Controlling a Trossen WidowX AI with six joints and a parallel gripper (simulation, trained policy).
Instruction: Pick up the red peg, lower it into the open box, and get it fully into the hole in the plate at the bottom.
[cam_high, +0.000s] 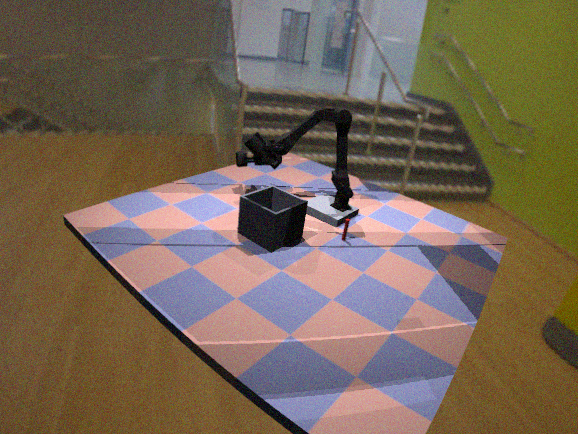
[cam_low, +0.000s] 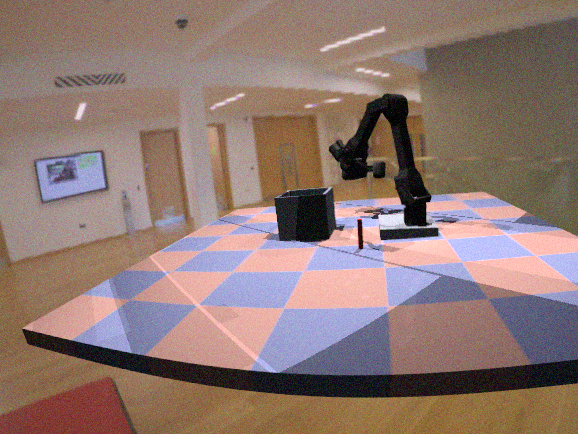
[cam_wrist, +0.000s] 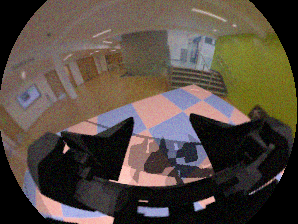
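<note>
Right now the red peg is 2 cm ahead of my gripper tip, 51 cm to the left of it and 10 cm below it. The rest, counted from my gripper tip: grey plate (21 cm ahead, 33 cm to the left, 10 cm below).
</note>
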